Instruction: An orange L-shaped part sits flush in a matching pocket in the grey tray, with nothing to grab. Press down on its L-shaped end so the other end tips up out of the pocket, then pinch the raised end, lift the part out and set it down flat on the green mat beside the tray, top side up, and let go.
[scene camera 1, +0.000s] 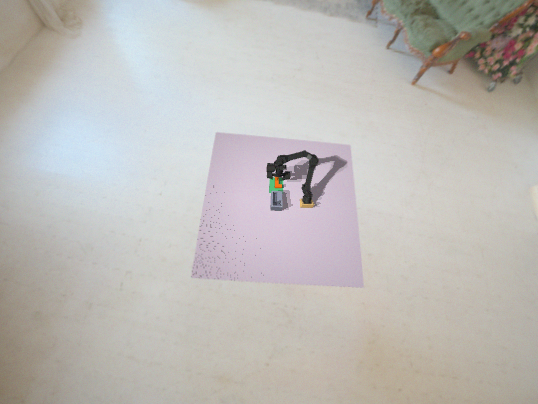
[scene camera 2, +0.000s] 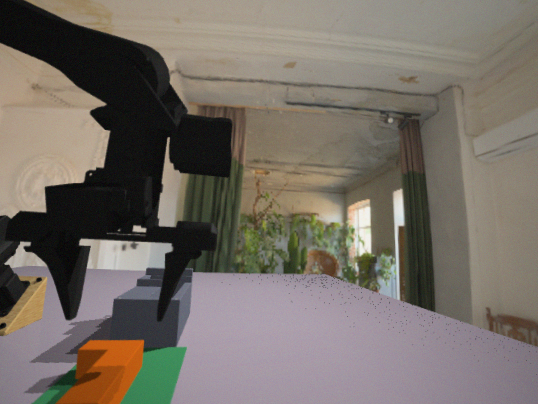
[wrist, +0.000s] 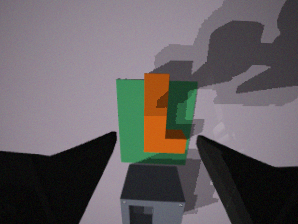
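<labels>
The gripper (wrist: 156, 137) is 11 cm from the lens, while an orange L-shaped part (wrist: 157, 139) lies 16 cm from the lens and a green mat (wrist: 130, 93) 17 cm from the lens.
</labels>
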